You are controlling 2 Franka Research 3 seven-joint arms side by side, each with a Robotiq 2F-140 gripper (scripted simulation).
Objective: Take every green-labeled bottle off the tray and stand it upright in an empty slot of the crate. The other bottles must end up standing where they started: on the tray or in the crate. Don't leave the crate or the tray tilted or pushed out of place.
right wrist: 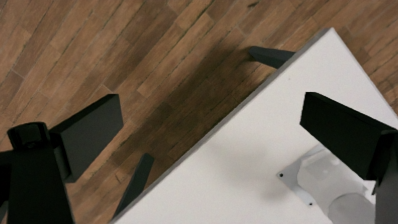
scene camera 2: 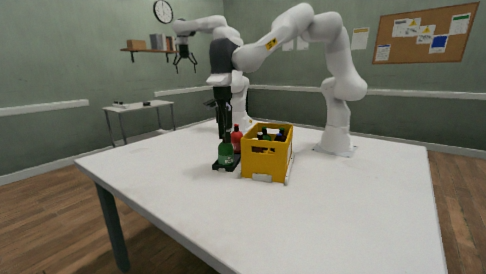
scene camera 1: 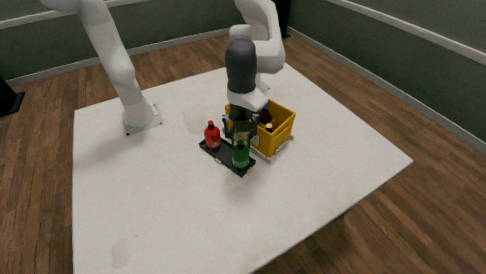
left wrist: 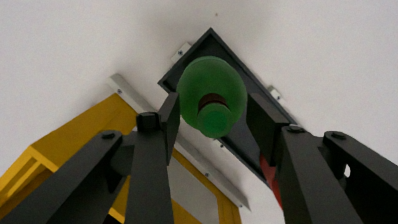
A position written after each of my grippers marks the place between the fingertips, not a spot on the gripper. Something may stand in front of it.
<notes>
I see my left gripper [scene camera 2: 224, 140], my right gripper [right wrist: 211, 109] and a yellow crate [scene camera 2: 276, 163].
The yellow crate also shows in scene camera 1 [scene camera 1: 266, 142]. My left gripper also shows in the left wrist view [left wrist: 213, 107]. The right wrist view does not show the yellow crate: it is out of frame.
</notes>
